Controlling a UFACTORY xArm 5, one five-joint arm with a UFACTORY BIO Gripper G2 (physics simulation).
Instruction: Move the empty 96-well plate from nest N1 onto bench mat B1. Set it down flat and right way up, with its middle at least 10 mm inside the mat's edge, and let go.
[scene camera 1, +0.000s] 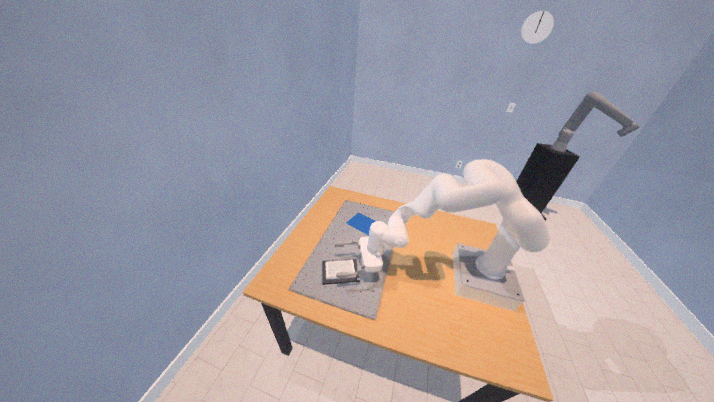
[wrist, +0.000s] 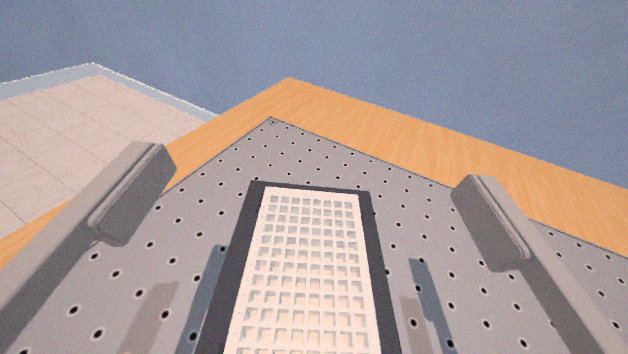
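Seen in the pictures: end effector, tool point: (scene camera 1: 340, 258) (wrist: 320, 205); arm's base, origin of the base link: (scene camera 1: 489, 267).
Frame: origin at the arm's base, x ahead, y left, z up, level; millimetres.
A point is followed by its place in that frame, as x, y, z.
The white 96-well plate (scene camera 1: 340, 265) {673, 60, -50} (wrist: 310, 260) {672, 76, -46} lies flat in the dark nest N1 (scene camera 1: 324, 273) {724, 115, -46} (wrist: 377, 270), wells facing up. The blue bench mat B1 (scene camera 1: 358, 222) {629, -275, -70} lies flat farther back and is partly hidden by the arm in the scene view; it does not show in the wrist view. My gripper (scene camera 1: 338, 260) {672, 78, 19} (wrist: 311, 209) {672, 78, 19} is open and empty, above the nest. In the wrist view the plate appears between the two spread fingers, with a gap on each side. In the scene view one finger overlaps the plate. The exact height of the fingers is hard to tell.
The nest and mat are on a grey perforated board (scene camera 1: 312, 280) {780, 143, -72} (wrist: 310, 150) {814, 119, -72} on the wooden table (scene camera 1: 425, 320) {302, 236, -85} (wrist: 350, 112) {962, 88, -85}. The arm's base stands on a pale block (scene camera 1: 487, 295) {43, 126, -28} at the right. A second, grey arm (scene camera 1: 580, 112) stands on a black pedestal (scene camera 1: 545, 175) beyond the table.
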